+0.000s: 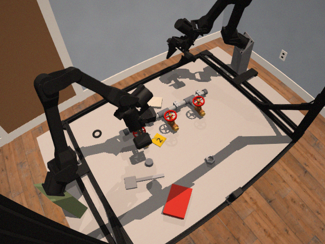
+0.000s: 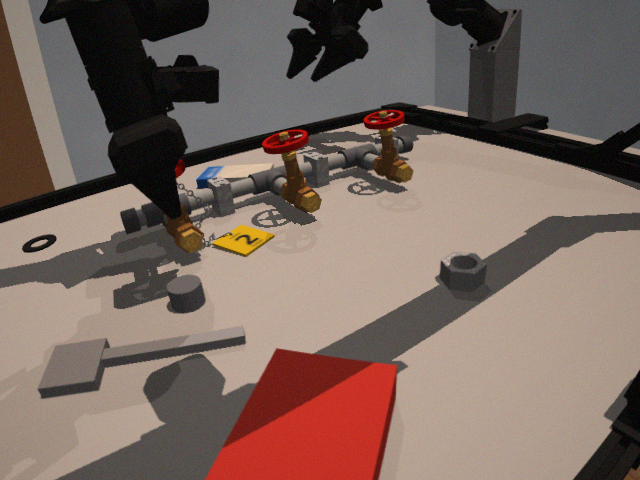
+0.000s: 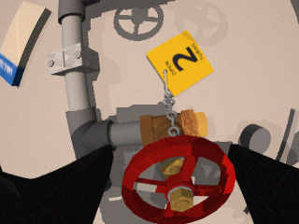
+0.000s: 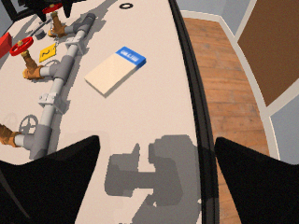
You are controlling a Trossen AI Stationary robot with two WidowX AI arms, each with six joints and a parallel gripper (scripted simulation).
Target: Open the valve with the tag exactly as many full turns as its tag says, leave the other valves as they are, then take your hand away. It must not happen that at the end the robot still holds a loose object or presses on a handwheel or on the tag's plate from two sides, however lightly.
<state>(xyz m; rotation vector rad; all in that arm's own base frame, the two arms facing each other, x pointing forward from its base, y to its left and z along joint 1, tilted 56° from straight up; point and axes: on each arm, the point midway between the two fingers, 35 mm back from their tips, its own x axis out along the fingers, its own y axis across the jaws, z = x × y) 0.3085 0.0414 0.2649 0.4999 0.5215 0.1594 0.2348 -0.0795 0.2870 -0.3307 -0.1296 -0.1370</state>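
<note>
Now: the yellow tag marked 2 90 mm below my left hand, 60 mm to the right of it and 30 mm behind it. The rest, counted from my left hand: red block (290 mm behind, 80 mm to the left, 80 mm below); then grey hammer-shaped block (120 mm to the left, 120 mm behind, 90 mm below); then hex nut (260 mm behind, 140 mm to the right, 90 mm below).
</note>
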